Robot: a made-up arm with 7 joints.
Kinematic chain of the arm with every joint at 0, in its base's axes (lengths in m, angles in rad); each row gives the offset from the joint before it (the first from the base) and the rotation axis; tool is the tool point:
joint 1: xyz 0 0 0.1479 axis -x
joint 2: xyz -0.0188 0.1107 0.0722 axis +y
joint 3: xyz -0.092 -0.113 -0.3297 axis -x
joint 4: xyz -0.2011 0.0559 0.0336 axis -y
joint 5: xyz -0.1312 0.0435 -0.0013 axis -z
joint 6: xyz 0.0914 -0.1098 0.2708 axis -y
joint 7: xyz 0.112 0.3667 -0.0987 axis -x
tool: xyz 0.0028 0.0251 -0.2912
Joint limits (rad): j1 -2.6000..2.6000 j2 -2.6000..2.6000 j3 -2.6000..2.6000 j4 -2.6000..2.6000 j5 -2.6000..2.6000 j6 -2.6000..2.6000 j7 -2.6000..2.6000
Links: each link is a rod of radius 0.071 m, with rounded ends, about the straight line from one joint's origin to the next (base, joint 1, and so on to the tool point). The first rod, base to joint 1, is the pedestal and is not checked.
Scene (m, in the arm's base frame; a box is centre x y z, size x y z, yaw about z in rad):
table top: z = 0
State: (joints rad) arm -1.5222 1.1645 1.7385 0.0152 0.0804 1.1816 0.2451
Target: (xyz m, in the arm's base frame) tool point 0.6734 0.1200 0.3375
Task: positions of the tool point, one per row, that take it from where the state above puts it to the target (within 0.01 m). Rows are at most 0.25 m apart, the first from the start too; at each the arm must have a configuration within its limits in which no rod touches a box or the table.
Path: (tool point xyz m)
1: -0.4662 0.4088 0.3573
2: -0.3168 0.5165 0.3725
3: -0.1383 0.5775 0.3927
4: 0.0553 0.5852 0.4109
5: 0.2483 0.5377 0.4203
6: 0.4251 0.4383 0.4140
7: 0.5709 0.2951 0.3874
8: 0.6734 0.1200 0.3375

